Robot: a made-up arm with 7 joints.
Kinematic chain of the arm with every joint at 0, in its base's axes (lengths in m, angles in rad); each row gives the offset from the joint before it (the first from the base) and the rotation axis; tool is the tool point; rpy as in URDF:
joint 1: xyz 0 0 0.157 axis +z
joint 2: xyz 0 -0.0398 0.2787 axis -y
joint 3: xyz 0 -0.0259 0.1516 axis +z
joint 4: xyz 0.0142 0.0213 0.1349 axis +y
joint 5: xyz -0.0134 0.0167 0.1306 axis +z
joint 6: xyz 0 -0.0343 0.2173 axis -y
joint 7: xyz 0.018 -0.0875 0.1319 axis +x
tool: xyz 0 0 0 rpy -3.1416 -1.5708 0
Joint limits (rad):
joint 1: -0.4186..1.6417
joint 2: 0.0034..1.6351
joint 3: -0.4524..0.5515
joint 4: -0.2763..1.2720
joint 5: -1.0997..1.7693
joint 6: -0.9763..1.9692
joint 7: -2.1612..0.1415
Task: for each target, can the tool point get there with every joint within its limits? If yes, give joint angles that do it. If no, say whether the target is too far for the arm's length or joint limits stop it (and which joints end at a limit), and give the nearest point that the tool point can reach.
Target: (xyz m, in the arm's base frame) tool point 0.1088 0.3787 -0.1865
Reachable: no: joint limits stop it (at a limit: joint 1, joint 2, joint 4, joint 6) | nearest point -0.4413 0.2952 0.1902 | short by 0.672 m
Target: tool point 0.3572 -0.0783 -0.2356
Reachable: no: joint limits stop it (at a limit: joint 1, joint 2, joint 3, joint 4, joint 6) | nearest point 0.1889 -0.5072 0.1572 | short by 0.605 m
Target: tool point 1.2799 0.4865 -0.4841
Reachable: no: too far | nearest point 0.4483 0.1704 0.6945 | short by 1.477 m
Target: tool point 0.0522 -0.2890 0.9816
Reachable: yes | joints 1.0838 1.0593 0.0182 0.9336 1.2361 1.4085 -1.5144
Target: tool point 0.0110 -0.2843 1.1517
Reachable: yes | joints 1.0883 0.3672 0.1935 0.1854 -0.0573 0.6800 -1.1599
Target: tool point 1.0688 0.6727 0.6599
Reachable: no: too far | nearest point 0.4526 0.2849 0.7639 | short by 0.736 m
